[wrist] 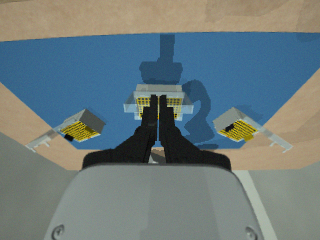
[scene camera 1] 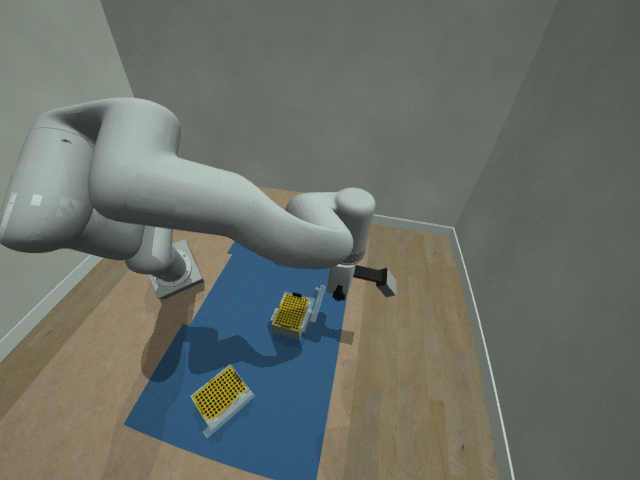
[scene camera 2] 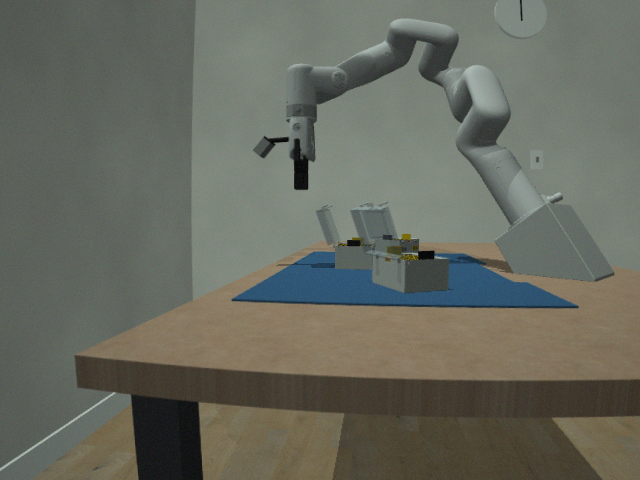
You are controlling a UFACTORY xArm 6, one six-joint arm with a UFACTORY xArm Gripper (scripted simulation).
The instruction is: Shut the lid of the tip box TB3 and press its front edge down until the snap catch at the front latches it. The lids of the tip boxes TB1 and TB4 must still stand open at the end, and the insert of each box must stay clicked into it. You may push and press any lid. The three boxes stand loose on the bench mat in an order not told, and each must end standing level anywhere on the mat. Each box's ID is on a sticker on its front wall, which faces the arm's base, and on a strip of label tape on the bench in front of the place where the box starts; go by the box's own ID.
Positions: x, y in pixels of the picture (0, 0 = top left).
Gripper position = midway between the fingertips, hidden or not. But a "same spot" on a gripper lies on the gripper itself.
my gripper: wrist; scene camera 1 339, 296; scene camera 2
same spot on my gripper: (wrist: 136, 149) = (scene camera 2: 294, 164)
